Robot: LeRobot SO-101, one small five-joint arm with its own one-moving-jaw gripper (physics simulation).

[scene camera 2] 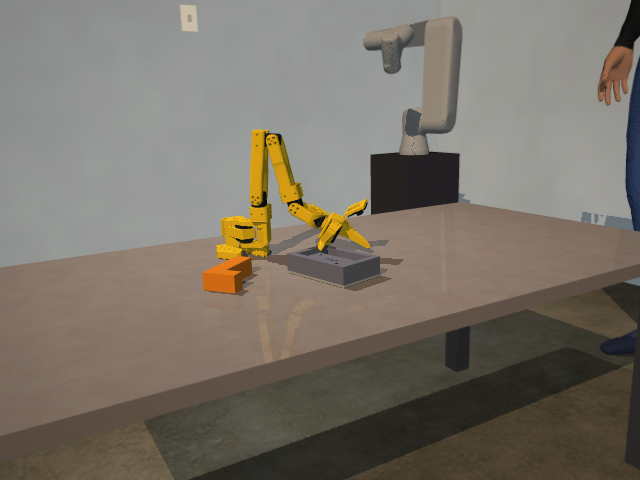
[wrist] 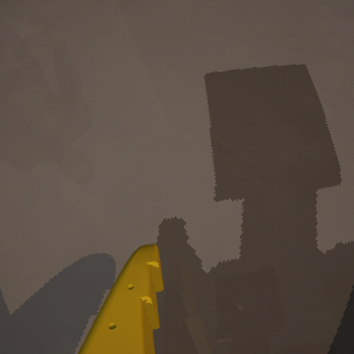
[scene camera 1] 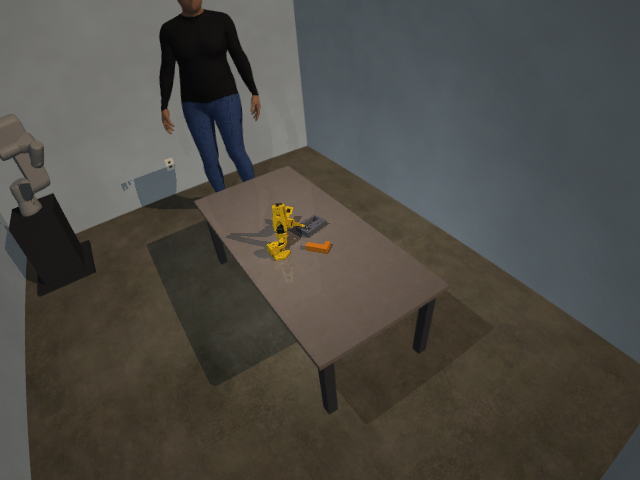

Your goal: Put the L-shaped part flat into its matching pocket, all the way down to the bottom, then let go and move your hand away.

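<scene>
The orange L-shaped part [scene camera 1: 317, 247] [scene camera 2: 221, 281] lies flat on the table, beside the grey pocket block [scene camera 1: 318, 228] [scene camera 2: 316, 269] and apart from it. The block has a recessed pocket open at the top; its floor is partly visible in scene camera 2. My yellow gripper [scene camera 1: 300, 225] [scene camera 2: 344, 246] is fully open and empty, low at the block's far side in scene camera 2, with one jaw overlapping the rear rim in that view. I cannot tell whether it touches. In the wrist view one notched jaw [wrist: 131, 310] shows; the part and block do not show there.
The table [scene camera 1: 356, 299] [scene camera 2: 129, 330] carries my arm's base [scene camera 1: 279, 253] [scene camera 2: 240, 237], close to the orange part. A person [scene camera 1: 206, 62] stands behind the table. A grey robot arm [scene camera 1: 31, 170] [scene camera 2: 439, 77] stands on a black pedestal [scene camera 1: 49, 242] [scene camera 2: 413, 183]. Shadows cross the wrist view.
</scene>
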